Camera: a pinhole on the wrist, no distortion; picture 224 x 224 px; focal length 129.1 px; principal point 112.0 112.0 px. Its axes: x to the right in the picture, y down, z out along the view. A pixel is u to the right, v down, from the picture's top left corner.
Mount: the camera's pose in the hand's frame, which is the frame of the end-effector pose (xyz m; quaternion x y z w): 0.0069 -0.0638 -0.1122 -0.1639 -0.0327 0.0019 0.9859
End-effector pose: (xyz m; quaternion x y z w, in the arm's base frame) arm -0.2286 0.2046 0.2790 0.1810 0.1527 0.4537 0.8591
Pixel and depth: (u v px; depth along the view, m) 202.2 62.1 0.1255
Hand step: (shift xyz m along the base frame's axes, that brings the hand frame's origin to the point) 0.1075 0.0315 -0.0145
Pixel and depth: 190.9 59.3 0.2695
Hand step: 0.2200 0.0542 0.1169
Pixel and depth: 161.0 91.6 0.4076
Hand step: 0.1955 0.0646 0.2603
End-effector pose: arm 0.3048 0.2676 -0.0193 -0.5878 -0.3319 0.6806 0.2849
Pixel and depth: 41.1 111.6 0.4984
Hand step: -0.2936 -0.3289 0.1406
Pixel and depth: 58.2 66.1 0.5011
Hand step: -0.3664 -0.1850 0.2376
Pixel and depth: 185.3 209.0 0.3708
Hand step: -0.1873 -0.0665 -0.3585
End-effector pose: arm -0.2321 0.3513 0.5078 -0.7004 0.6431 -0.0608 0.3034
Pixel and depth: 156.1 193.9 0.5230
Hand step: -0.2032 -0.0400 -0.4900
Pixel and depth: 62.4 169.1 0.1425
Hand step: -0.0456 0.0530 -0.0022
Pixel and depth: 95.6 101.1 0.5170
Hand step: 0.1155 0.2214 -0.3144
